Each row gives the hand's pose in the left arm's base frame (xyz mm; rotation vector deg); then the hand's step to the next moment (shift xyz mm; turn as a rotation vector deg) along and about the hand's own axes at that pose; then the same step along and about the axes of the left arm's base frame.
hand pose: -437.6 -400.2 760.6 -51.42 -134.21 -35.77
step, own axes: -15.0 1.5 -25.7 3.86 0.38 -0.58
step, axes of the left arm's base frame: 18.8 -20.9 9.9 -1.96 1.67 2.96
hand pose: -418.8 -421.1 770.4 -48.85 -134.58 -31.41
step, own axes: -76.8 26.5 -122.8 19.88 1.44 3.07
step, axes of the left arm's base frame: 112.5 -82.1 47.9 -12.71 11.51 10.61
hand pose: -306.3 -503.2 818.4 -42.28 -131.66 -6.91
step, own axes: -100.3 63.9 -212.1 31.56 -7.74 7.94
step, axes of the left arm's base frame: 221.4 -55.0 84.3 -27.46 10.80 15.76
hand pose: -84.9 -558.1 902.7 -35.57 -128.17 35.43
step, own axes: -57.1 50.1 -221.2 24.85 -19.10 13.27
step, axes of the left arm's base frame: 212.2 58.4 79.2 -30.02 -3.20 15.72
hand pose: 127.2 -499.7 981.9 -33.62 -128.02 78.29
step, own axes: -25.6 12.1 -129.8 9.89 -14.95 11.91
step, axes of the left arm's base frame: 97.2 82.3 37.7 -16.67 -9.03 10.18
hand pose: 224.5 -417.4 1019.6 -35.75 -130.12 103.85
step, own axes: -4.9 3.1 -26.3 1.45 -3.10 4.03
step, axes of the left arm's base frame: 15.2 21.9 4.1 -3.52 -3.51 1.80
